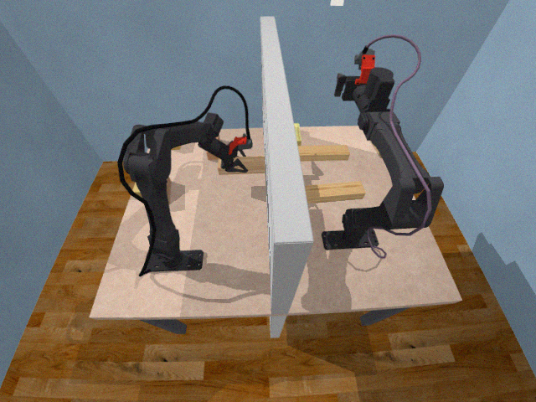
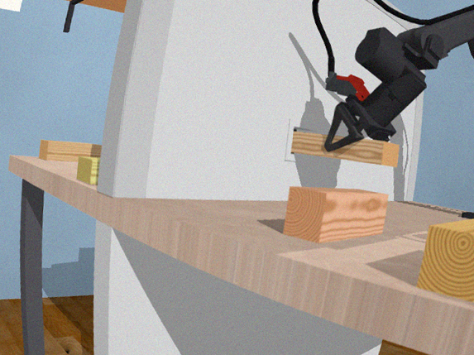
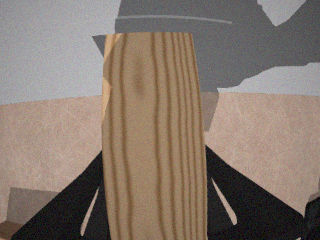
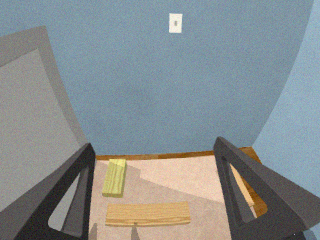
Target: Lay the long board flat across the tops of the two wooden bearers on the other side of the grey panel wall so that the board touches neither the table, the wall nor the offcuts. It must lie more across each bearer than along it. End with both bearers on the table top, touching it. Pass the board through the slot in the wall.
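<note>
Right now the long board is 5 cm to the right of my left hand. The rest, counted from my left hand: orange block: 23 cm ahead, 14 cm to the left, 8 cm below; then yellow block: 33 cm to the left, 32 cm ahead, 8 cm below; then yellow-green offcut: 26 cm ahead, 25 cm to the right, 9 cm below.
</note>
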